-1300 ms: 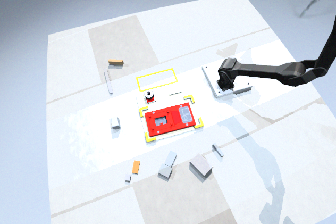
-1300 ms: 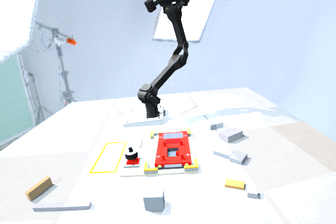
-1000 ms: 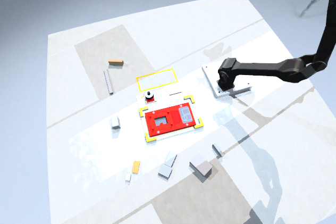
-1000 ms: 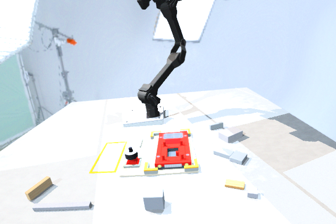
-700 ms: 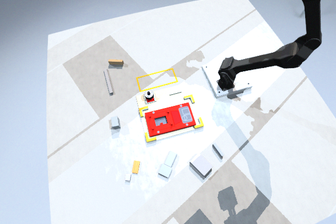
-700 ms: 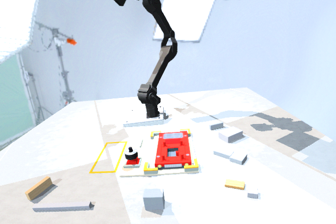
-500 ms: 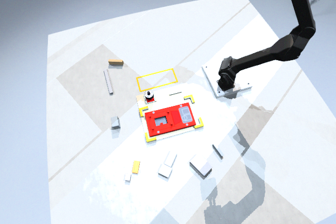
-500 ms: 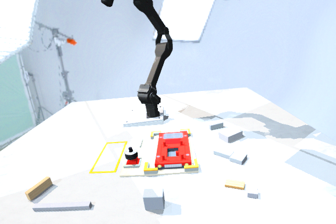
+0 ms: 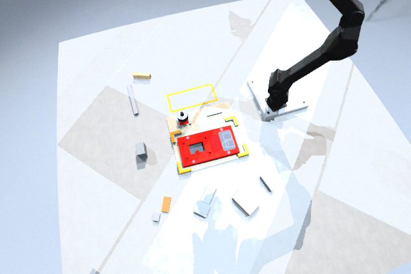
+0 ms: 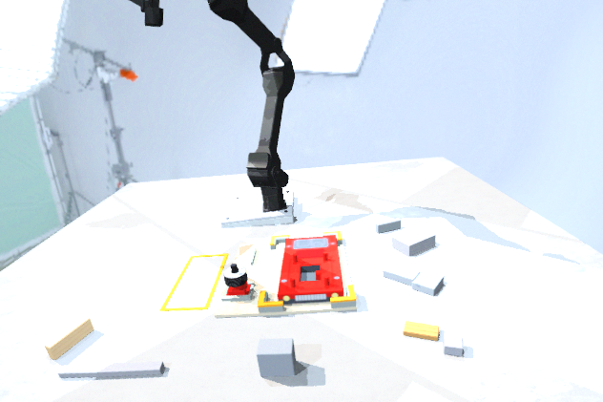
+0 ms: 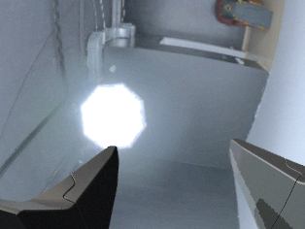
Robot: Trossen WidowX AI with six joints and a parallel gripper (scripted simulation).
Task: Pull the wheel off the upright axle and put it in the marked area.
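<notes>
My gripper tip is 24 cm short of the black-and-white wheel, 20 cm to the right of it and 56 cm above it. From my gripper tip the other things lie so: wooden block (33 cm ahead, 6 cm to the right, 59 cm below).
</notes>
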